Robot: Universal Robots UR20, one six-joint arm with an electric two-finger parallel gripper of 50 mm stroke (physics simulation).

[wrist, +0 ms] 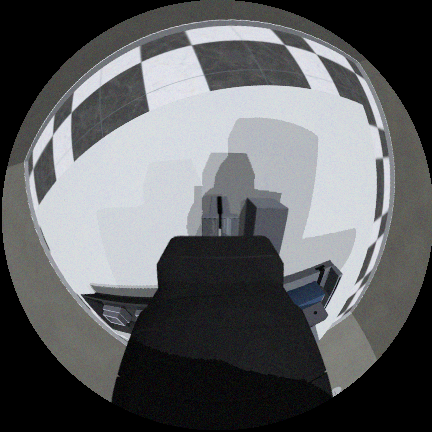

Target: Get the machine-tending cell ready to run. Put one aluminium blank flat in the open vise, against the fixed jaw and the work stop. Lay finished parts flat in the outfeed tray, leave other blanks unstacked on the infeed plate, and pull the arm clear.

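Frame: origin at the arm's base, x ahead, y left, z up, level; metres.
Seen in the pictures: gripper, between the fingertips: (218, 205).
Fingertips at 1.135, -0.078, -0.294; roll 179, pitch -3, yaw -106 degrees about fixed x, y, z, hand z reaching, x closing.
Observation:
Offsets run from my fingertips to a thing's top centre, as dx, dy, dz. "spot": to the spot under its first point. Level surfaces: height alone.
My gripper (218, 205) is shut, with its dark pads together and no part between them. A plain grey block @(-0.039, -0.043, +0.022) (266, 218), which looks like a blank, is just right of the fingers in the wrist view, outside their grip. Its lower end is hidden by the black gripper body. At the lower left, stepped light-grey parts @(spot: -0.156, +0.264, +0.022) (116, 315) lie in a dark tray @(spot: -0.133, +0.335, +0.003) (95, 300), partly hidden by the gripper body. At the lower right, a blue body with grey edges @(-0.308, -0.070, +0.080) (307, 295), possibly the vise, is partly hidden. I cannot tell its jaws or work stop.
The pale table top @(dz -0.020) (150, 130) carries overlapping shadows of the arm and gripper. A black-and-white checkered floor (245, 62) lies past its far edge. A grey plate with a small dark hole @(spot: -0.200, -0.103, +0.066) (314, 316) is beside the blue body. The black gripper body hides the lower middle.

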